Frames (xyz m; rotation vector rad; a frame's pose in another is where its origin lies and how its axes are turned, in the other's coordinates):
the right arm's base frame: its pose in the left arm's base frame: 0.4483 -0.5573 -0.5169 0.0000 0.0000 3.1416
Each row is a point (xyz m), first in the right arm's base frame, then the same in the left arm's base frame.
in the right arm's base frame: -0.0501 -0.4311 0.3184
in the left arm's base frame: 0.4984 -0.1262 -0.1985
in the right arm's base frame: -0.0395 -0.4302 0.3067
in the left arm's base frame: 0.4878 -0.1271 -0.2102
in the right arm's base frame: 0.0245 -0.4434 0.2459
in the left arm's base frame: 0.4238 -0.1139 -0.2710
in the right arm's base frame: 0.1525 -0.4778 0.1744
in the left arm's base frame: 0.2958 -0.0795 -0.3425
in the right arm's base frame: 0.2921 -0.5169 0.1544
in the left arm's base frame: 0.1562 -0.0404 -0.3625
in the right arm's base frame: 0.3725 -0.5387 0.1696
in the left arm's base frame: 0.0758 -0.0186 -0.3473
